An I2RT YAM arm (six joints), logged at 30 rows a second.
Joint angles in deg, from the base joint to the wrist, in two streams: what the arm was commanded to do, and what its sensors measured. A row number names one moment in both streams.
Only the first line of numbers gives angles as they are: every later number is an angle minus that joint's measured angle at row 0.
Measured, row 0:
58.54, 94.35, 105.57, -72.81, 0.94, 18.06
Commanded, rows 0 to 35:
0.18, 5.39, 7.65, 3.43, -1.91, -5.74
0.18, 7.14, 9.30, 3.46, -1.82, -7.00
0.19, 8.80, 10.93, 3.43, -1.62, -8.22
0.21, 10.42, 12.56, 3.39, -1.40, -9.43
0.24, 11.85, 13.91, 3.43, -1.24, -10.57
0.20, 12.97, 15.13, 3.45, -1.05, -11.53
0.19, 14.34, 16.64, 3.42, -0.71, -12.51
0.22, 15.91, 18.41, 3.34, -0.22, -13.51
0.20, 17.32, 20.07, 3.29, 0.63, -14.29
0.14, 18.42, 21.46, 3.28, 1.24, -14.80
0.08, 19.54, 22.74, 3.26, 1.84, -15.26
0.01, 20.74, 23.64, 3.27, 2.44, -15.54
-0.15, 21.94, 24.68, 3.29, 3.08, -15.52
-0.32, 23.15, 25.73, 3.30, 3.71, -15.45
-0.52, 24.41, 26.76, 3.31, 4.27, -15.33
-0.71, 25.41, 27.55, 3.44, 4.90, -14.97
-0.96, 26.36, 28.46, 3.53, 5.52, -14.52
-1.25, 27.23, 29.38, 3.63, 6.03, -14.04
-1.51, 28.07, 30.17, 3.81, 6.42, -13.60
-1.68, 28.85, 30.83, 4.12, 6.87, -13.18
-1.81, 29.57, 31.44, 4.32, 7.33, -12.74
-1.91, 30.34, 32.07, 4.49, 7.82, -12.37
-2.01, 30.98, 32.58, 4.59, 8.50, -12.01
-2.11, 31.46, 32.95, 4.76, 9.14, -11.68
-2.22, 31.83, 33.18, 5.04, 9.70, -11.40
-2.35, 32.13, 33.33, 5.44, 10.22, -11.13
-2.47, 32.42, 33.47, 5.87, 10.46, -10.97
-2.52, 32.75, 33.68, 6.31, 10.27, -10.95
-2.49, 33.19, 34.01, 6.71, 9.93, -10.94
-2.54, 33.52, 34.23, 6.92, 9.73, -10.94
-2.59, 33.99, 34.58, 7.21, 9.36, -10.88
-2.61, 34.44, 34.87, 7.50, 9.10, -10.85
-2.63, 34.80, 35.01, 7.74, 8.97, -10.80
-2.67, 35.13, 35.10, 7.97, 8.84, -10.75
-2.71, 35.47, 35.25, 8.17, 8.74, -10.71
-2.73, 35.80, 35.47, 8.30, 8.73, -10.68
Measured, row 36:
-2.64, 34.43, 32.21, 4.95, 8.58, -11.72
